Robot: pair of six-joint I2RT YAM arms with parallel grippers.
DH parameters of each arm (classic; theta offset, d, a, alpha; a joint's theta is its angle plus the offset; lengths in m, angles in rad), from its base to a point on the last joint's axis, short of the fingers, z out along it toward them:
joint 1: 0 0.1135 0.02 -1.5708
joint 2: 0 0 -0.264 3.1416
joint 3: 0.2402 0 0.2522 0
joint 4: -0.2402 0 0.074 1.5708
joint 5: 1.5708 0 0 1.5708
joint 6: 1.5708 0.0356 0 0
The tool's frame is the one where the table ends.
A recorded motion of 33 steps. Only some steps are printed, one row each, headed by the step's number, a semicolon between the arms.
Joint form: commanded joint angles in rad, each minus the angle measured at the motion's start. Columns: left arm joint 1, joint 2, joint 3, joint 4, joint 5, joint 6; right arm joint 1, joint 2, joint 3, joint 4, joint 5, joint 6.
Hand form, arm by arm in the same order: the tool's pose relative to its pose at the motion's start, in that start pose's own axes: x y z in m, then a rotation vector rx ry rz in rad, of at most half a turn. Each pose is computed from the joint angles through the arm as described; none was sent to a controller.
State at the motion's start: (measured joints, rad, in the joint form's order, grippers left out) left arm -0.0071 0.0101 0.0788 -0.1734 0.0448 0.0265; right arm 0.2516 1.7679 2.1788 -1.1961 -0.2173 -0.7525
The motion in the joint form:
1: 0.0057 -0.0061 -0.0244 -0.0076 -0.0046 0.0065; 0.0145 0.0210 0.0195 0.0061 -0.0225 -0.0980
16: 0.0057 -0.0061 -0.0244 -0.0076 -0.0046 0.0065; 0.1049 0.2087 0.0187 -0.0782 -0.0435 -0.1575
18: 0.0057 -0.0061 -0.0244 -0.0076 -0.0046 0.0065; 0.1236 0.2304 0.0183 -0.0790 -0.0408 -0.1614
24: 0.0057 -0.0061 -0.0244 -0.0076 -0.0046 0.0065; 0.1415 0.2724 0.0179 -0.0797 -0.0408 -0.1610
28: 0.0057 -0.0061 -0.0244 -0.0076 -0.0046 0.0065; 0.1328 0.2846 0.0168 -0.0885 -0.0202 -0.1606
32: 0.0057 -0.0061 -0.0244 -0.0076 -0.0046 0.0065; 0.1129 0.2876 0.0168 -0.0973 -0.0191 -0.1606
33: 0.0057 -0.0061 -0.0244 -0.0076 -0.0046 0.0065; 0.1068 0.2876 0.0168 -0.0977 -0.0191 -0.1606
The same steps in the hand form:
1: 0.0087 0.0006 0.0019 -0.0095 0.0261 0.0047; -0.0057 0.0012 0.0059 -0.0213 -0.0251 -0.1090
16: 0.0087 0.0006 0.0019 -0.0095 0.0261 0.0047; -0.0042 0.0283 0.0961 -0.2795 0.1099 -0.1742
18: 0.0087 0.0006 0.0019 -0.0095 0.0261 0.0047; -0.0061 0.0346 0.1068 -0.3040 0.1212 -0.1882
24: 0.0087 0.0006 0.0019 -0.0095 0.0261 0.0047; -0.0052 0.0417 0.1264 -0.3433 0.1459 -0.1932
28: 0.0087 0.0006 0.0019 -0.0095 0.0261 0.0047; -0.0001 0.0394 0.1314 -0.3399 0.1790 -0.1852
32: 0.0087 0.0006 0.0019 -0.0095 0.0261 0.0047; 0.0061 0.0334 0.1314 -0.3370 0.1940 -0.1671
33: 0.0087 0.0006 0.0019 -0.0095 0.0261 0.0047; 0.0077 0.0314 0.1311 -0.3341 0.1961 -0.1621

